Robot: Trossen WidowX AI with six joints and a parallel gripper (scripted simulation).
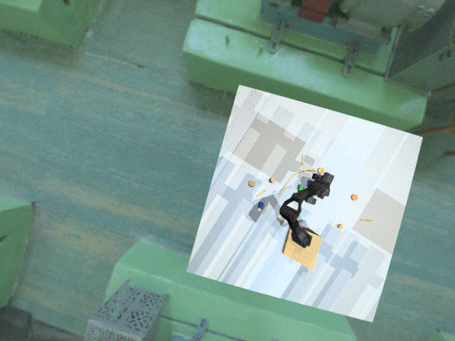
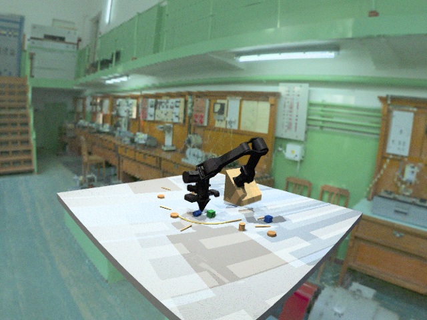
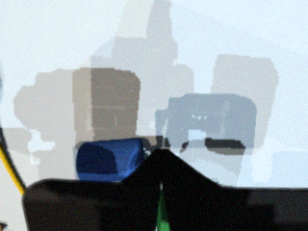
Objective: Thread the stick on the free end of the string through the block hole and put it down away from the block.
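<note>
The blue cylinder lies 30 mm ahead of my gripper tip. From my gripper tip the other things lie so: round wooden button 130 mm ahead, 50 mm to the right, 10 mm below; green cube 50 mm to the left, 20 mm behind; thin wooden stick 160 mm to the left, 50 mm behind, 10 mm below.
</note>
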